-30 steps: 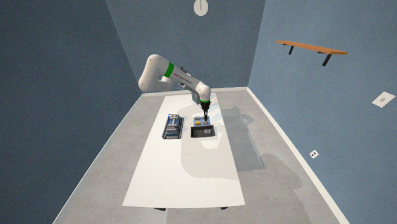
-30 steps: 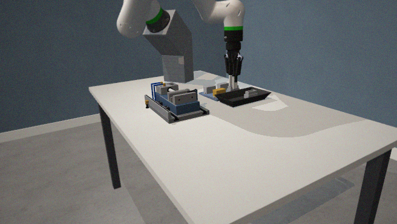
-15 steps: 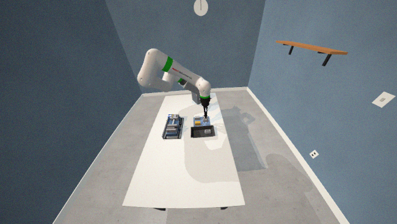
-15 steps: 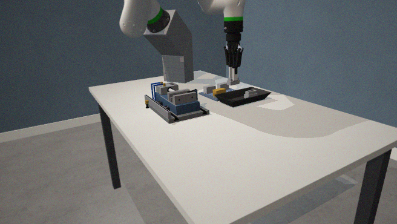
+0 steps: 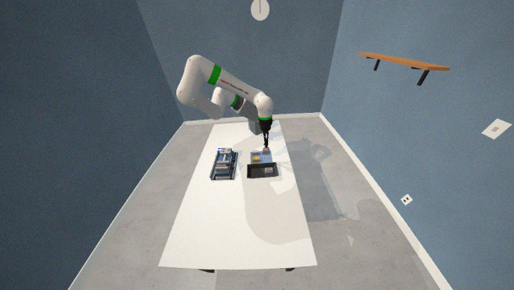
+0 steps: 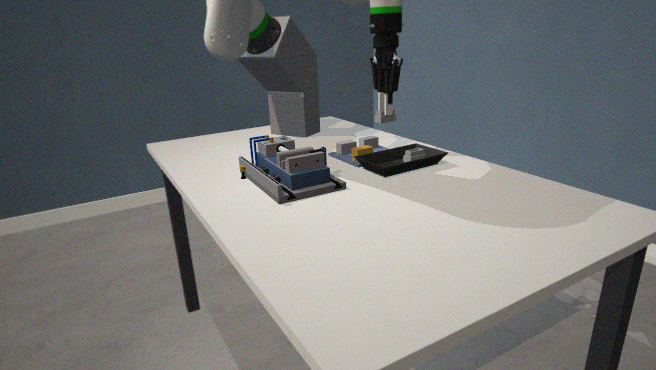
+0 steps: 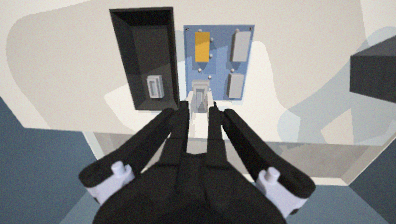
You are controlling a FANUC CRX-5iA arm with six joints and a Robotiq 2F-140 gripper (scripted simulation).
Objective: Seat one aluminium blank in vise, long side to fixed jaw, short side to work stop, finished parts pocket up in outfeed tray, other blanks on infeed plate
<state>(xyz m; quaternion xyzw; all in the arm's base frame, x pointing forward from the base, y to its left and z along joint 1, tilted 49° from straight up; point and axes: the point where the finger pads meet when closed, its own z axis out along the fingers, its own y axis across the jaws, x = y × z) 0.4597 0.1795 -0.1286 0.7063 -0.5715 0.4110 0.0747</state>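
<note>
The brass blank lies 14 cm below my hand and 9 cm to the right of it. The rest, counted from my hand: aluminium blank 14 cm below, 9 cm to the right, 9 cm behind.
</note>
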